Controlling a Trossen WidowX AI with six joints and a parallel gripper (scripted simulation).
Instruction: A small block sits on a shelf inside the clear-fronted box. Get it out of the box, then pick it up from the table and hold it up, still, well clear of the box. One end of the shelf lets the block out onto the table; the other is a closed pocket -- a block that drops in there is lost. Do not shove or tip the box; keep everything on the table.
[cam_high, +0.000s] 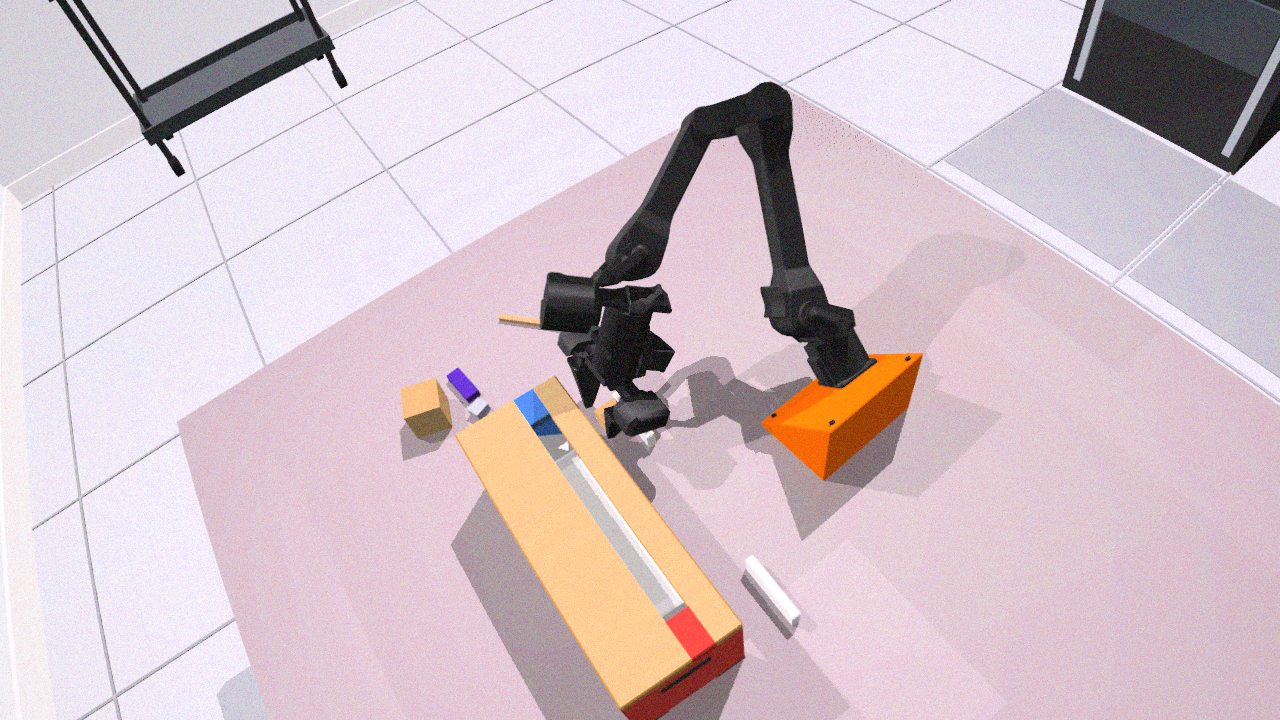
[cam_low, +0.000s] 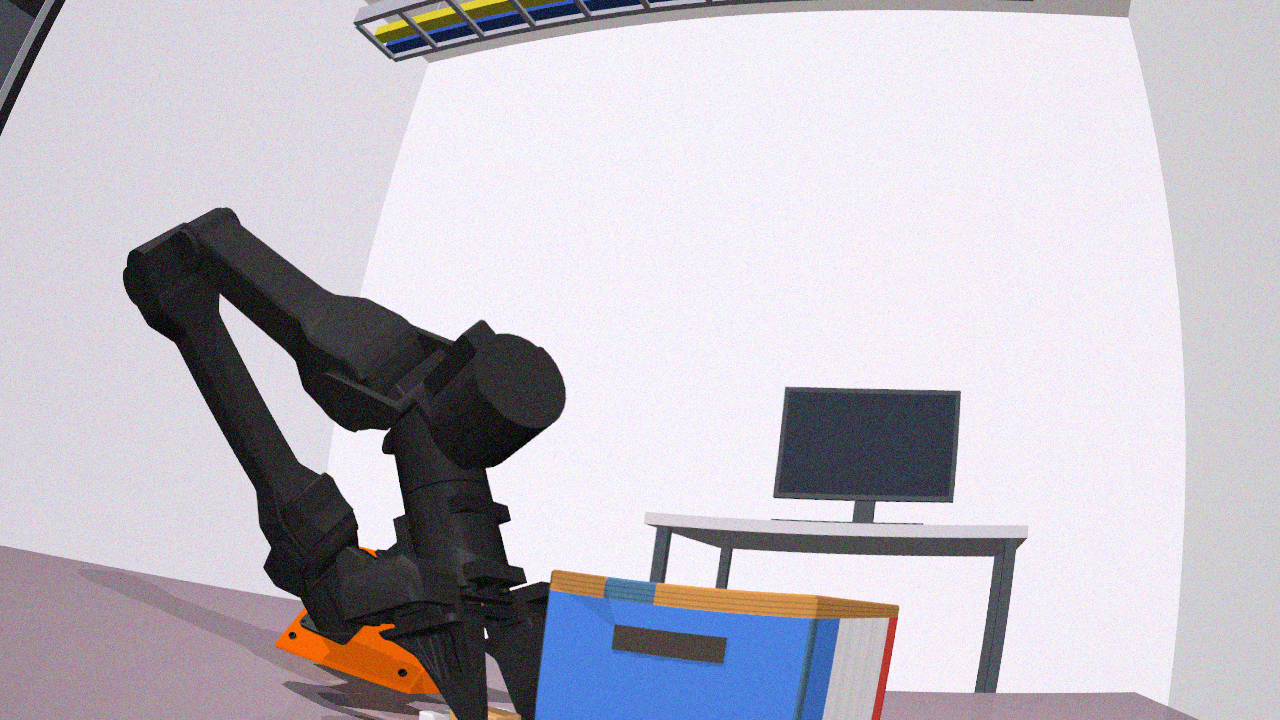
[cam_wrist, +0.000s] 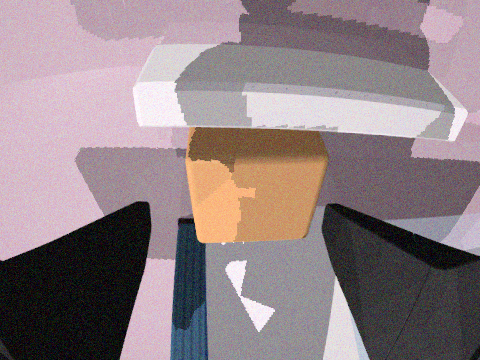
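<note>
My gripper tip is now 2 cm past the tan block. From my gripper tip the other things lie so: long box 17 cm to the left, 6 cm ahead, 4 cm above; thin tan stick 22 cm to the right, 3 cm behind, 2 cm below.
</note>
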